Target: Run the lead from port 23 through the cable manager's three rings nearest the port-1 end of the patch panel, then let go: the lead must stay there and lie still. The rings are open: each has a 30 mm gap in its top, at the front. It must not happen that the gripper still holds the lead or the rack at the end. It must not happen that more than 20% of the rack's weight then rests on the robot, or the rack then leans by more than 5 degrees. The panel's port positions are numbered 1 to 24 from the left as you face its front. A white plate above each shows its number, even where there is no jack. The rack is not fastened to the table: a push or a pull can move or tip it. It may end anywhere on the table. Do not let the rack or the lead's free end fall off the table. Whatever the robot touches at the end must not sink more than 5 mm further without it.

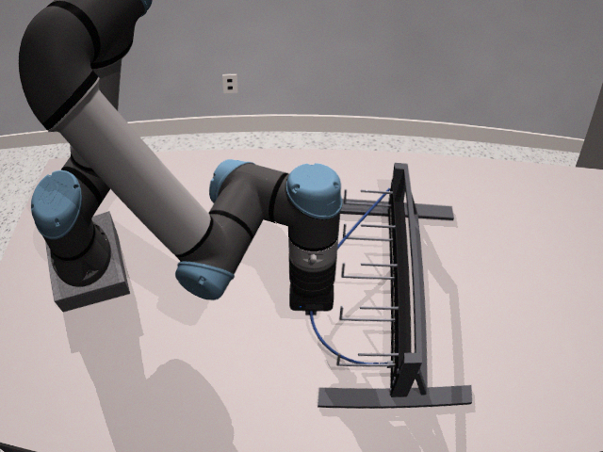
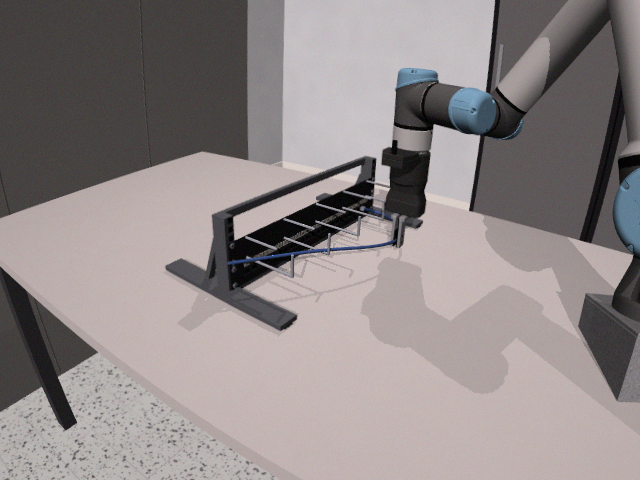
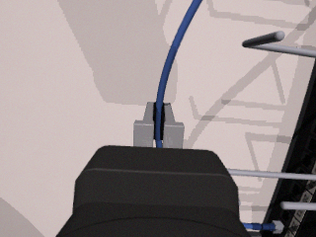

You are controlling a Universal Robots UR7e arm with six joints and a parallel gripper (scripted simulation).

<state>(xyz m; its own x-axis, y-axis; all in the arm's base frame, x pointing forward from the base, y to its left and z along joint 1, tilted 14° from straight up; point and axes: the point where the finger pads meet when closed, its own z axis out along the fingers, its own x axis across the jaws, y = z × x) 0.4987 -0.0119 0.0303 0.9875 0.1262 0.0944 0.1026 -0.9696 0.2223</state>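
Right now the rack is 17 cm ahead of my hand, 7 cm to the left of it and 2 cm above it.
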